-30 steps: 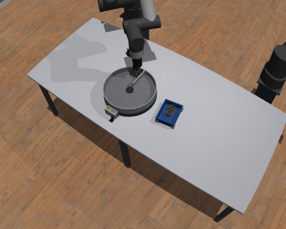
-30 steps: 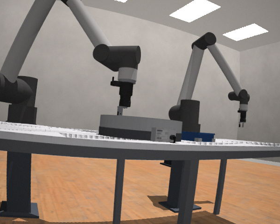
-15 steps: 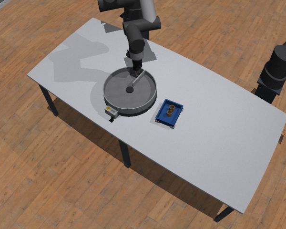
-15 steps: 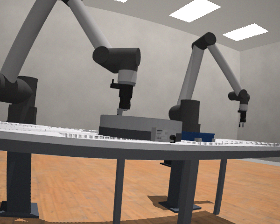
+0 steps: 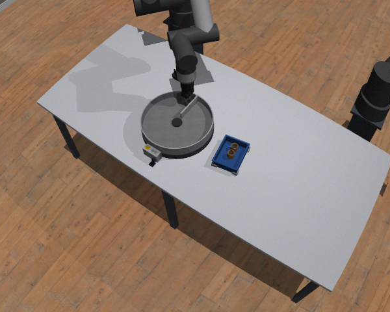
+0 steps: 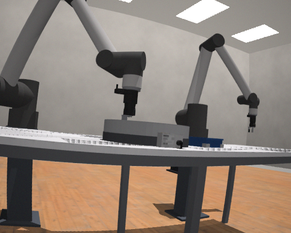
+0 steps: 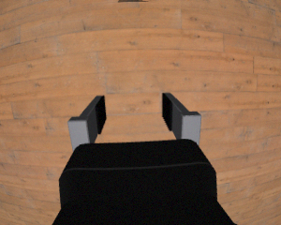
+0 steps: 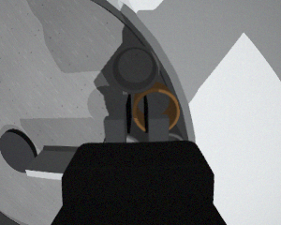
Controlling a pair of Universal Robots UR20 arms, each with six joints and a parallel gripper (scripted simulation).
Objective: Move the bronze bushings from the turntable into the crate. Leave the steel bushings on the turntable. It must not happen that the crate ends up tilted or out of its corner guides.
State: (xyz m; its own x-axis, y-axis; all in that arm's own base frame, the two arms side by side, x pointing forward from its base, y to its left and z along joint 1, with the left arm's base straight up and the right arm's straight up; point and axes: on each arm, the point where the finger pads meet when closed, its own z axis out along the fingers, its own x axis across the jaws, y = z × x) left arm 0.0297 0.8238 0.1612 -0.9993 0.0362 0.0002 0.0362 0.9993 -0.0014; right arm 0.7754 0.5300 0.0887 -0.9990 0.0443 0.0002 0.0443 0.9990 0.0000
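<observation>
Right now the blue crate is 420 mm to the left of my right hand, 150 mm ahead of it and 60 mm below it.
</observation>
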